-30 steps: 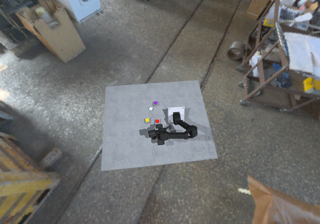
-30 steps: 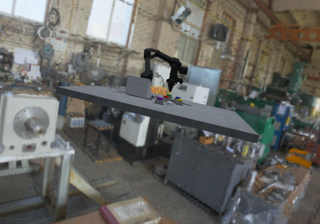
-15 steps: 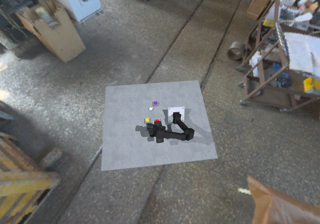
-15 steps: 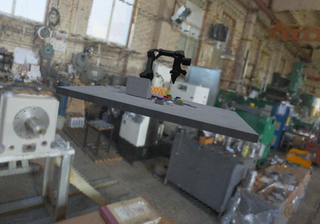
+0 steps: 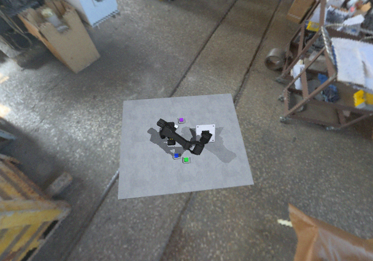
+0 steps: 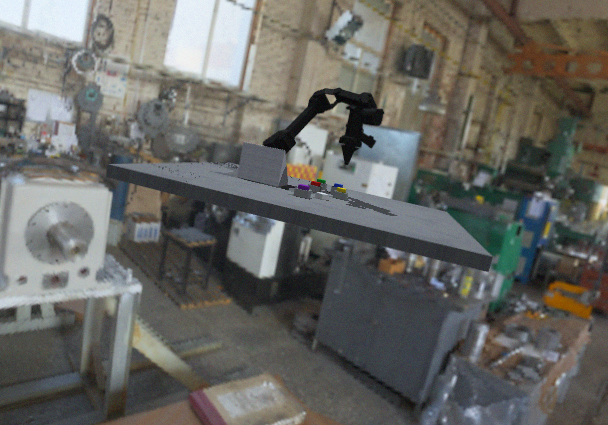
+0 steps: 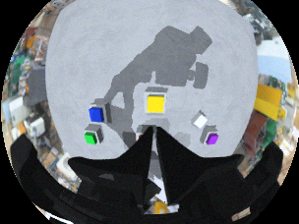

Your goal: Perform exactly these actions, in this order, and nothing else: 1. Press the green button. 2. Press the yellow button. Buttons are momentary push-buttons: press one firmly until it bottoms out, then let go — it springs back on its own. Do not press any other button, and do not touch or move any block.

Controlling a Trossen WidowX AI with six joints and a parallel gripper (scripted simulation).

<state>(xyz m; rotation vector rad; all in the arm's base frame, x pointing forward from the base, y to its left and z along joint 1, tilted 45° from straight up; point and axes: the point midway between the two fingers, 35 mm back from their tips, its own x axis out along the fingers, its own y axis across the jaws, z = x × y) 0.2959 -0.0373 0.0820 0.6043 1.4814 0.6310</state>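
Now: gripper tip 10 mm to the left of the yellow button and 90 mm above it. Round my gripper tip: small white block: 40 mm behind, 140 mm to the right, 120 mm below; then blue button: 30 mm behind, 130 mm to the left, 90 mm below; then red button: 100 mm behind, 10 mm to the left, 90 mm below.
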